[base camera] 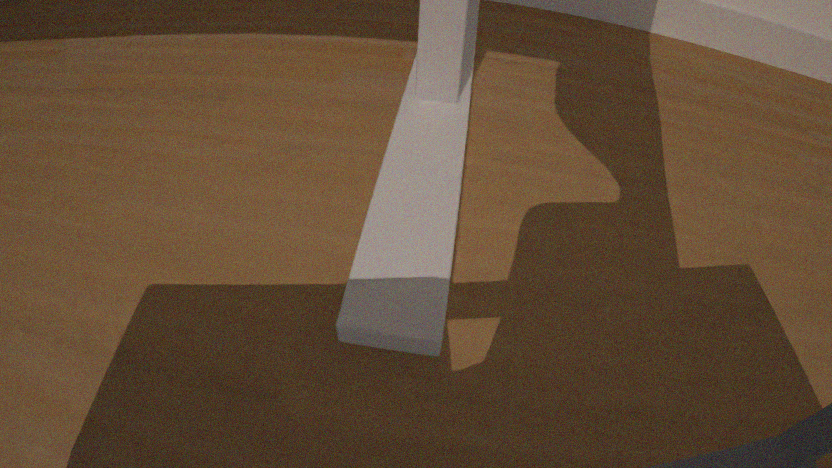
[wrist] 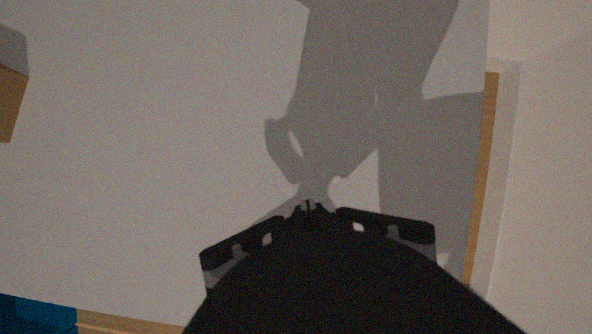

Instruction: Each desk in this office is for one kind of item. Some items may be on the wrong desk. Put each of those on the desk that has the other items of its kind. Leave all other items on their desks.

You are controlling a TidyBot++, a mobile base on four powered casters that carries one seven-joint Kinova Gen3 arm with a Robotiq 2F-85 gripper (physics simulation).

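Places are measured from the arm's base along level axes (x left, y back, z up), in millimetres.
Pixels of known places: gripper, fingertip midpoint: point(wrist: 308, 208).
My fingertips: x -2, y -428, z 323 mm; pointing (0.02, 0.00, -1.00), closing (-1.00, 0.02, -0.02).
Note:
Ahead of a thing's pixels: the offset from my fingertips to its top centre. "*": to the spot under its first point. Level surfaces: height alone.
My gripper point(wrist: 308, 208) is shut, with its fingertips together and nothing seen between them, over the white desk top {dz +0 mm} point(wrist: 150, 150) in the wrist view. The gripper's dark body covers the lower middle of that view and hides the desk beneath it. A brown block-shaped item {* dx +346, dy -175, dz +6 mm} point(wrist: 11, 106) shows partly at the left edge, on the desk, with its shadow behind it. In the base camera view, a white desk leg with a long flat foot {* dx -34, dy -6, dz -695 mm} point(base camera: 410, 197) stands on the wood floor; the gripper and desk items do not show there.
A blue object point(wrist: 37, 314) shows partly at the lower left, past the desk edge, beside a strip of wood floor {dz -720 mm} point(wrist: 127, 322). A pale wall point(wrist: 555, 175) stands close beyond the desk's right edge. A dark curved part point(base camera: 773, 448) shows at the base camera's lower right corner.

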